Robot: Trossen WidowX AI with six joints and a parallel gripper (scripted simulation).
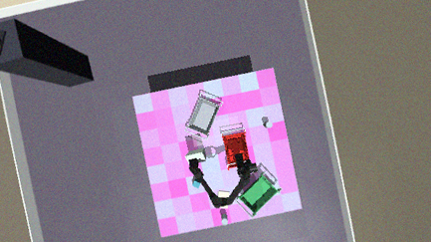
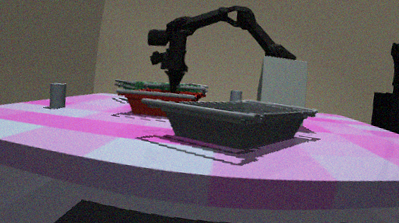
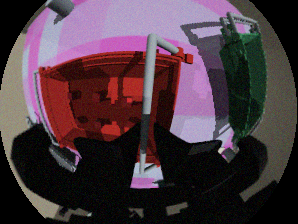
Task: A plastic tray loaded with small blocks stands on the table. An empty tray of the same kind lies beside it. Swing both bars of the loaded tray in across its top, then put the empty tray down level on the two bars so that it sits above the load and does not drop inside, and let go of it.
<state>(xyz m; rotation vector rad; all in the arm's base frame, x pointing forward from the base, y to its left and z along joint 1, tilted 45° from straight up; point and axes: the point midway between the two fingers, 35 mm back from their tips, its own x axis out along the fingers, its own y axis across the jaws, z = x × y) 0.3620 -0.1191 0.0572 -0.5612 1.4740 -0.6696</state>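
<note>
The grey tray is 190 mm behind my gripper tip, 460 mm to the left of it and 10 mm below it. Also, from my gripper tip: cream slab (220 mm behind, 310 mm to the right, 50 mm below); cyan block (410 mm behind, 100 mm to the right, 30 mm below).
</note>
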